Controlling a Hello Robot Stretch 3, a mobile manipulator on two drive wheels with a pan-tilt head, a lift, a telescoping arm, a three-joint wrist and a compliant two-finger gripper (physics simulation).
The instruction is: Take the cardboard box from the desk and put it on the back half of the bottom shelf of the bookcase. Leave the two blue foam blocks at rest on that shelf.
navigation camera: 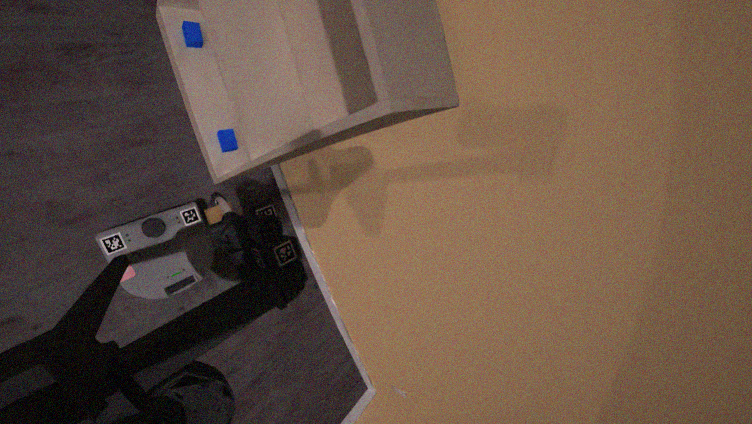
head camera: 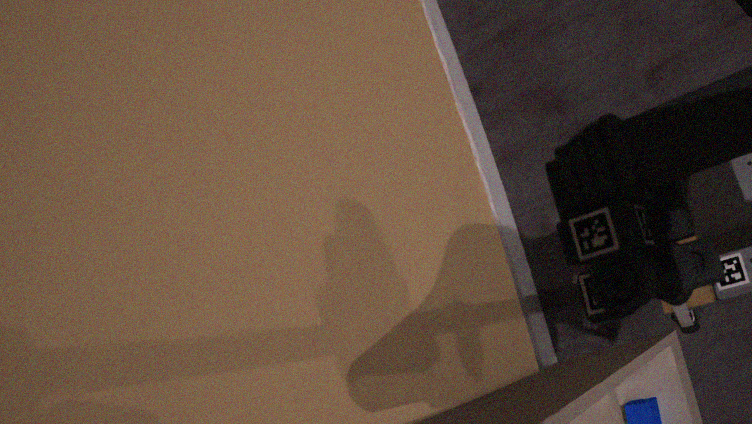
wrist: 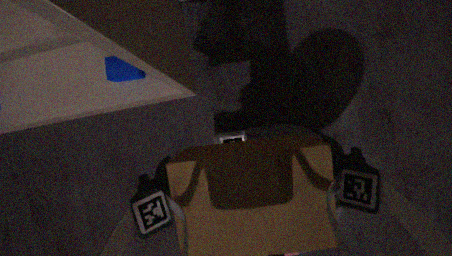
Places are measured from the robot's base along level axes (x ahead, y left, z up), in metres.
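Pixels of known places: gripper, fingertip midpoint: (wrist: 247, 165); robot's base at its link origin: (navigation camera: 154, 226).
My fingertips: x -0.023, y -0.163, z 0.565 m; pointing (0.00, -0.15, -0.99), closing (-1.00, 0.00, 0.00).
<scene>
Ahead of a thing's pixels: the offset from my fingertips to its middle. Level surfaces: height alone.
My gripper (head camera: 686, 294) (navigation camera: 220, 209) (wrist: 247, 165) is shut on the cardboard box {0.001 m ahead, 0.012 m left, 0.026 m up} (head camera: 703, 298) (navigation camera: 212, 214) (wrist: 257, 232), whose tan faces show between the two fingers in the wrist view. It holds the box above the floor, outside the bookcase (head camera: 579, 372) (navigation camera: 410, 57) (wrist: 55, 100) and beside its side panel. One blue foam block {0.286 m ahead, 0.220 m right, 0.442 m down} (head camera: 643, 411) (navigation camera: 227, 140) (wrist: 121, 70) rests on the bottom shelf near this side. The other blue foam block {0.768 m ahead, 0.200 m right, 0.442 m down} (navigation camera: 192, 34) rests farther along that shelf; a sliver of it shows at the wrist view's left edge. The arm and wrist hide part of the box in the head view.
The tan wall (head camera: 210, 158) (navigation camera: 526, 289) with its pale baseboard (head camera: 476, 142) (navigation camera: 337, 310) runs close beside the wrist and behind the bookcase. My grey base (navigation camera: 152, 227) stands on the dark wood floor {0.565 m down} (navigation camera: 78, 105) under the arm. The desk is not visible.
</scene>
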